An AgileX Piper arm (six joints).
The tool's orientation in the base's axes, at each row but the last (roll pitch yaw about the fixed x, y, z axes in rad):
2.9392, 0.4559, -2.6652
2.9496, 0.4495, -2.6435
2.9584, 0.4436, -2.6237
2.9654, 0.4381, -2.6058
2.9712, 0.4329, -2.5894
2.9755, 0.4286, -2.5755
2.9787, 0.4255, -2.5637
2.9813, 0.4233, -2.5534
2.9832, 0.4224, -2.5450
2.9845, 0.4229, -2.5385
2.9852, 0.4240, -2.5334
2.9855, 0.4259, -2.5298
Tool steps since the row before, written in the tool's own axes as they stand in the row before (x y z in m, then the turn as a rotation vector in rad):
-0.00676, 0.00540, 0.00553, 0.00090, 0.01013, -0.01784
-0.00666, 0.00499, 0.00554, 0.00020, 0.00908, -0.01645
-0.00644, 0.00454, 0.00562, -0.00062, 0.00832, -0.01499
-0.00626, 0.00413, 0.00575, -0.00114, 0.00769, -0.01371
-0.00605, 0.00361, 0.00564, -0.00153, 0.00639, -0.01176
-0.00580, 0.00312, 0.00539, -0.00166, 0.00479, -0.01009
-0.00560, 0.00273, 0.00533, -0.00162, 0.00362, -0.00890
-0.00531, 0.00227, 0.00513, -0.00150, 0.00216, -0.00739
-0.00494, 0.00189, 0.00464, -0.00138, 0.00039, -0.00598
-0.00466, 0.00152, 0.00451, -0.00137, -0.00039, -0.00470
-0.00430, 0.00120, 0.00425, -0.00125, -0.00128, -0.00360
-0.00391, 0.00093, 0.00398, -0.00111, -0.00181, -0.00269
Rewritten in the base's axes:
0.00415, 0.00935, -0.00091, -0.01126, 0.00132, 0.01712
0.00414, 0.00903, -0.00115, -0.00974, 0.00127, 0.01602
0.00409, 0.00865, -0.00148, -0.00827, 0.00156, 0.01495
0.00408, 0.00833, -0.00182, -0.00717, 0.00176, 0.01393
0.00407, 0.00781, -0.00195, -0.00560, 0.00160, 0.01215
0.00401, 0.00725, -0.00196, -0.00413, 0.00099, 0.01046
0.00399, 0.00685, -0.00208, -0.00317, 0.00048, 0.00920
0.00394, 0.00630, -0.00211, -0.00200, -0.00019, 0.00758
0.00372, 0.00567, -0.00188, -0.00067, -0.00113, 0.00601
0.00367, 0.00521, -0.00193, 0.00012, -0.00128, 0.00474
0.00352, 0.00470, -0.00189, 0.00084, -0.00164, 0.00357
0.00331, 0.00420, -0.00183, 0.00129, -0.00179, 0.00262

